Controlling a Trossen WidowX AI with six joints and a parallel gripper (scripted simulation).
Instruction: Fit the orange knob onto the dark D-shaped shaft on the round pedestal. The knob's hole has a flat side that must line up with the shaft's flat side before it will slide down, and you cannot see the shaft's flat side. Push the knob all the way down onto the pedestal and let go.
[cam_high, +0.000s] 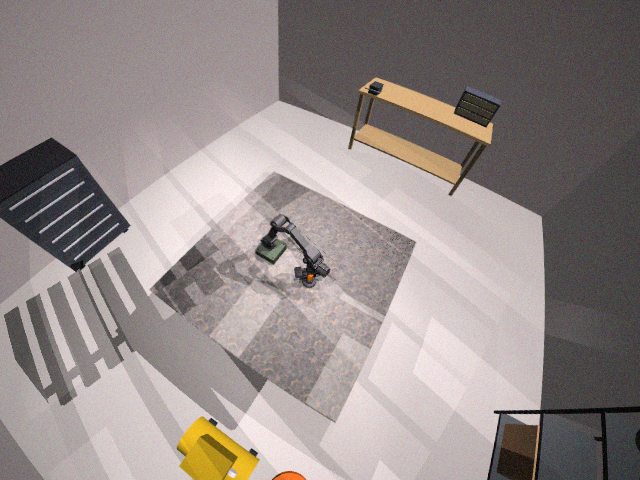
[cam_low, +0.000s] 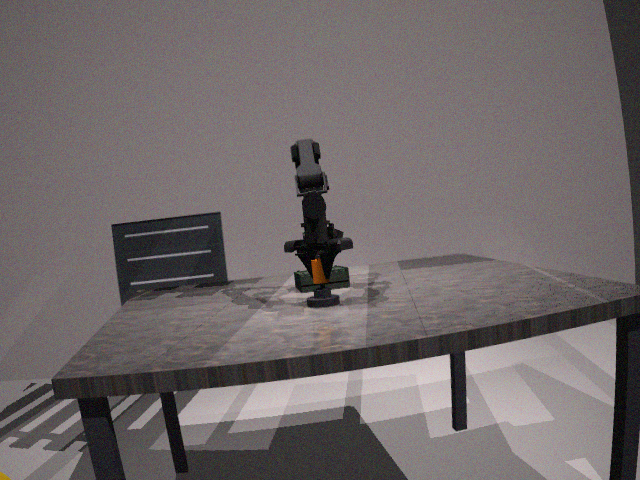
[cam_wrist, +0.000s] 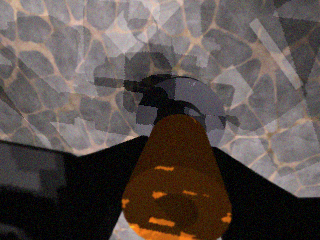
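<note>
Right now my gripper tip is 4 cm above the round dark pedestal. The rest, counted from my gripper tip: orange knob (2 cm above).
</note>
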